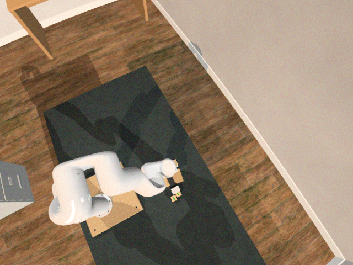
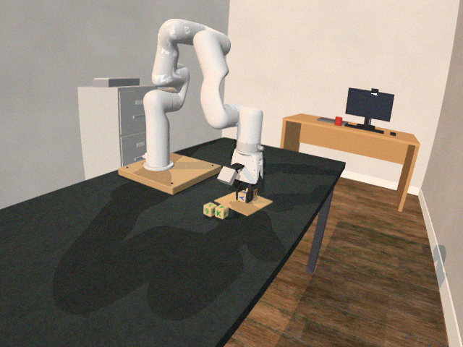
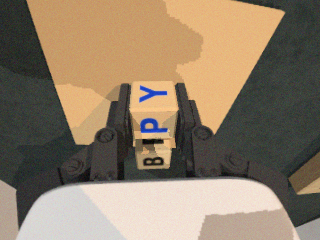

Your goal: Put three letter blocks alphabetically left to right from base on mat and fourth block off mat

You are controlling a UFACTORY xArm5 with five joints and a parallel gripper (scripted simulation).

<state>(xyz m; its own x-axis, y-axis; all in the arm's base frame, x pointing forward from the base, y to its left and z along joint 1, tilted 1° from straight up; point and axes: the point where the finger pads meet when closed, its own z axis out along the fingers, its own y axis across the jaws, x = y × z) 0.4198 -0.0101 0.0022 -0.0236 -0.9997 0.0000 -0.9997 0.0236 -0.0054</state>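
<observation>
Now: hand 20 mm above the tan mat. Round my hand: green-lettered block: 40 mm behind, 140 mm to the right, 10 mm below.
</observation>
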